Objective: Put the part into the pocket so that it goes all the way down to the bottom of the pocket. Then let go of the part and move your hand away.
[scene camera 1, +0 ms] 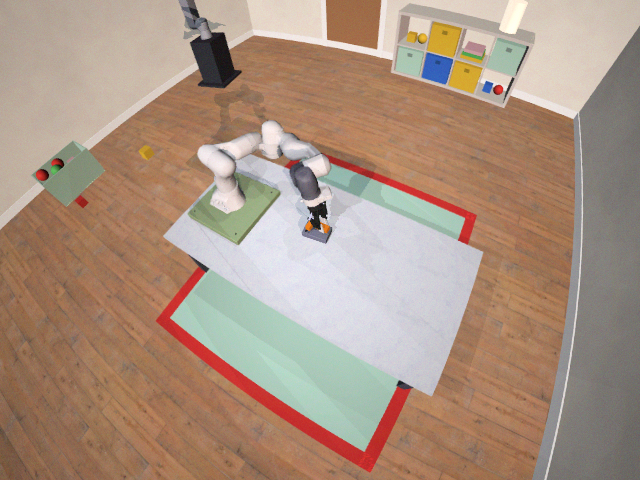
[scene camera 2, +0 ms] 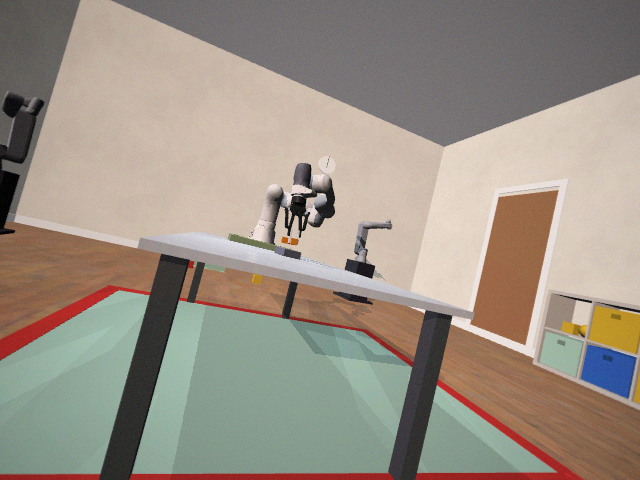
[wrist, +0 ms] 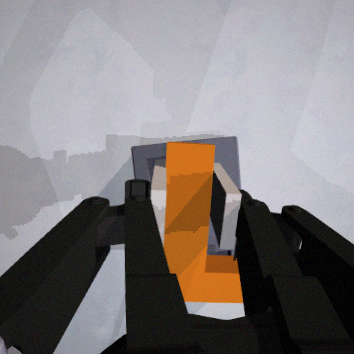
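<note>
The part is an orange L-shaped block (scene camera 1: 325, 227) (scene camera 2: 294, 241) (wrist: 189, 215). My gripper (scene camera 1: 316, 225) (scene camera 2: 290, 238) (wrist: 185, 180) is shut on it, with a light finger pad on each side of its long arm. The pocket is in a dark grey block (scene camera 1: 315, 236) (scene camera 2: 287, 252) (wrist: 226, 152) on the table. The part is held over the grey block, and in the second scene view it looks slightly above it. In the wrist view the part and fingers hide most of the pocket, so its bottom and the exact alignment cannot be told.
The grey block stands on the pale table (scene camera 1: 382, 289) (scene camera 2: 336, 276). The green base plate (scene camera 1: 237, 227) (scene camera 2: 238, 238) under the arm is to its left in the first scene view. A shelf unit (scene camera 1: 467, 23) and a second arm's black pedestal (scene camera 1: 211, 59) stand away from the table.
</note>
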